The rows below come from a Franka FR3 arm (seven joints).
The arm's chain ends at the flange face. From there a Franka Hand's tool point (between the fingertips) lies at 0.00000 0.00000 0.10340 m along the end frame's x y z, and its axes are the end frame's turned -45 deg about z.
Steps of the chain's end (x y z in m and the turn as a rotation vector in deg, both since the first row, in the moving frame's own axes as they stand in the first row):
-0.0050, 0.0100, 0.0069, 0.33, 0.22, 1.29
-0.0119, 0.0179, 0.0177, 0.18, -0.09, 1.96
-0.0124, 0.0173, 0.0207, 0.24, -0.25, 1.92
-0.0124, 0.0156, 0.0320, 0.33, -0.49, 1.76
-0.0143, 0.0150, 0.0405, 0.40, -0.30, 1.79
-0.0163, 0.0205, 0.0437, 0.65, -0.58, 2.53
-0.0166, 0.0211, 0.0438, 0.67, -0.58, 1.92
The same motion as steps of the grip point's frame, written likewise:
-0.0099, 0.0034, 0.0069, 0.08, 0.39, 1.29
-0.0210, 0.0039, 0.0177, 0.19, 0.06, 1.96
-0.0210, 0.0028, 0.0207, 0.35, -0.01, 1.92
-0.0200, 0.0012, 0.0320, 0.58, -0.11, 1.76
-0.0206, -0.0004, 0.0405, 0.49, 0.07, 1.79
-0.0259, 0.0014, 0.0437, 0.87, 0.05, 2.53
-0.0265, 0.0016, 0.0438, 0.88, 0.06, 1.92

